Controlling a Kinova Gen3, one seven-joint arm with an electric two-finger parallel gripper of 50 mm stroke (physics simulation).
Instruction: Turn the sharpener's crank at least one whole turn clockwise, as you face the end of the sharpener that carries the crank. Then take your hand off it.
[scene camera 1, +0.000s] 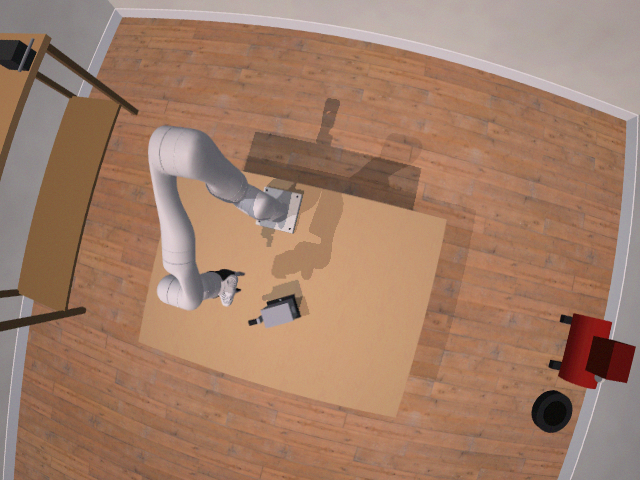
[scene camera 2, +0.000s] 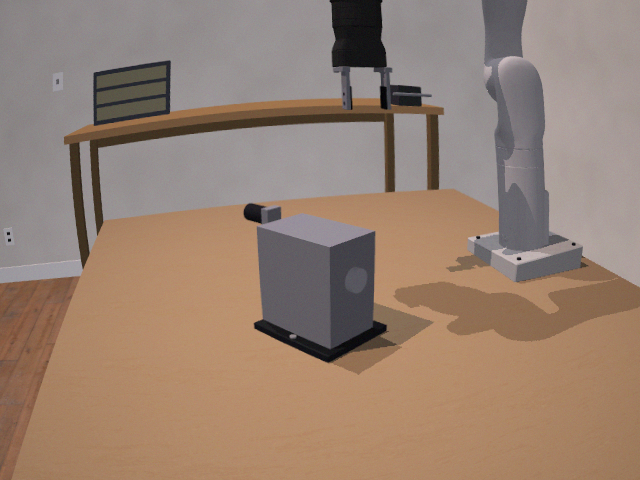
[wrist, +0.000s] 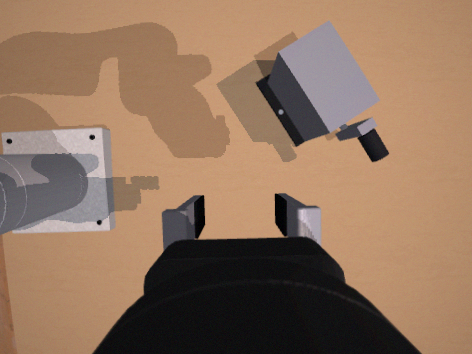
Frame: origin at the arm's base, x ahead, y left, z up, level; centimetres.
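Seen in the pictures: gripper, fingertip midpoint: (scene camera 1: 240, 281) (scene camera 2: 367, 109) (wrist: 239, 209); arm's base at its link origin: (scene camera 1: 277, 211) (scene camera 2: 522, 242) (wrist: 60, 182).
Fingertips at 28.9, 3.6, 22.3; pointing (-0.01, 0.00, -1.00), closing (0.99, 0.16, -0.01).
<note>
Pixels of each thing's top centre, then the offset from my fingertips to it, as dx, dy, dz. "pt": a spot on its surface instead. Level surfaces: height alone.
- sharpener at a spot on its surface: (scene camera 2: 294, 279) pt +11.4, +18.0, -17.6
- table at its surface level: dz -25.4
- black handle at a spot on its surface: (scene camera 2: 253, 212) (wrist: 380, 138) (scene camera 1: 254, 324) pt +15.9, +8.6, -12.2
The sharpener (scene camera 1: 278, 313) (scene camera 2: 294, 279) (wrist: 327, 75) is a grey box on a black base, standing upright on the table (scene camera 1: 361, 310) (scene camera 2: 180, 403) (wrist: 210, 30). Its crank has a grey arm (scene camera 2: 271, 213) (wrist: 356, 129) and a black handle (scene camera 1: 253, 321) (scene camera 2: 253, 212) (wrist: 373, 145). In scene camera 2 the sharpener's body hides part of the crank; in the wrist view the crank sits at the box's lower right end. My gripper (scene camera 1: 240, 282) (scene camera 2: 366, 98) (wrist: 239, 209) is open and empty, pointing down, well above the table, apart from the sharpener and its crank.
The arm's white base plate (scene camera 1: 294, 219) (scene camera 2: 547, 264) (wrist: 106, 200) is bolted to the same table. A side bench (scene camera 2: 232, 111) with a dark box (scene camera 2: 406, 95) and a slatted panel (scene camera 2: 132, 93) stands behind. A red machine (scene camera 1: 584, 351) and a black ring-shaped object (scene camera 1: 537, 411) are on the right.
</note>
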